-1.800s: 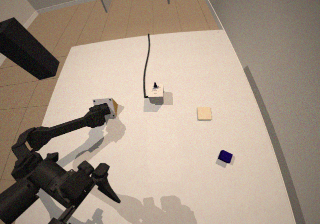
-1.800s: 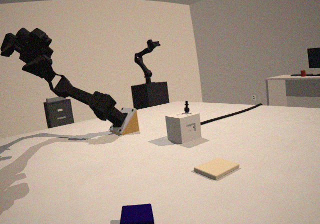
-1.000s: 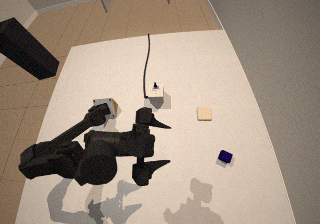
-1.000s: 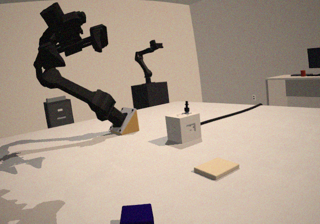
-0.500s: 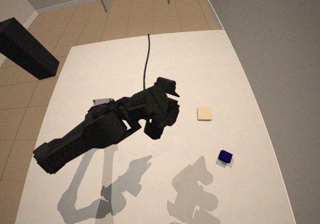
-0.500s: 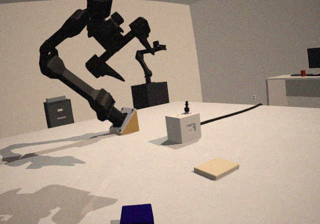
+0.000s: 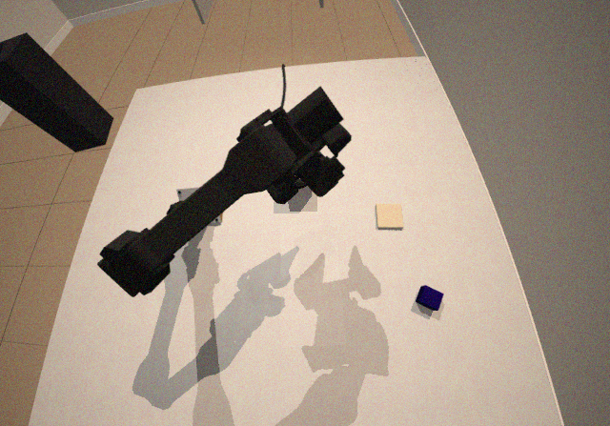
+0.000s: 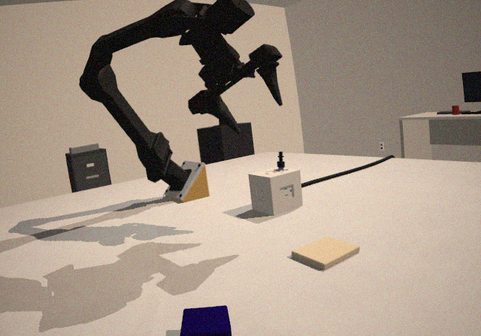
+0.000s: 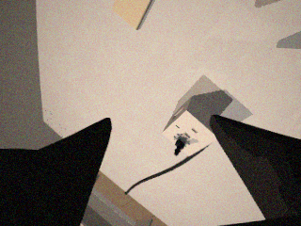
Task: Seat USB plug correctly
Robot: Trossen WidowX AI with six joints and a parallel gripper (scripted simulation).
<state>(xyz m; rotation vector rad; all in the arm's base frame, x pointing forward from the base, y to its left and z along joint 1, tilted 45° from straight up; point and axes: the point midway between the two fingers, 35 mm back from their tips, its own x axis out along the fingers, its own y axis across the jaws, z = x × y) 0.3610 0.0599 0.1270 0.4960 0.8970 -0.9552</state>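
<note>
The dark USB plug is 100 mm to the left of my gripper tip, 90 mm below it and 50 mm behind it. Round my gripper tip: dark blue block 300 mm to the right, 210 mm ahead, 170 mm below; then flat tan pad 180 mm below, 180 mm ahead, 70 mm to the right; then USB socket 120 mm below, 100 mm to the left, 50 mm behind.
</note>
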